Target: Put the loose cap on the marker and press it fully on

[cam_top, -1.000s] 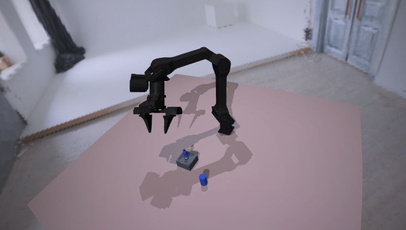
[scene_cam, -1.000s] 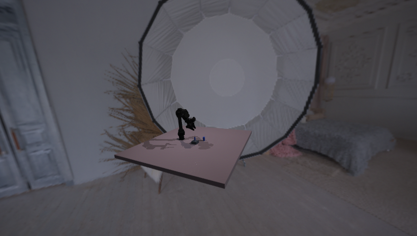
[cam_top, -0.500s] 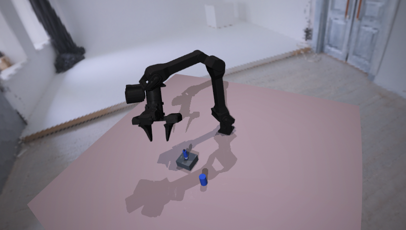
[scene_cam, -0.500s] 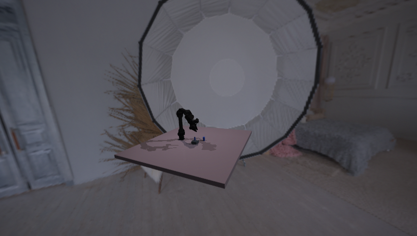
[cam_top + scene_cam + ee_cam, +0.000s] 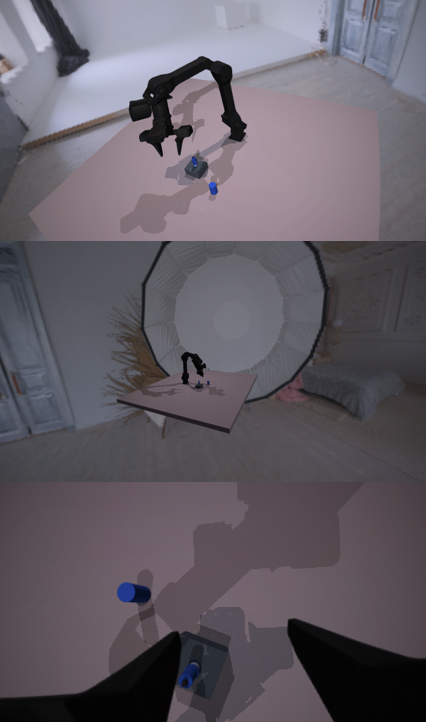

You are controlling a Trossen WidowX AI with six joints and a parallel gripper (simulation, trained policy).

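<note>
Right now the blue cap is 20 mm behind my gripper tip, 150 mm to the left of it and 140 mm below it. Also, from my gripper tip: dark grey holder block (80 mm behind, 30 mm to the left, 150 mm below).
</note>
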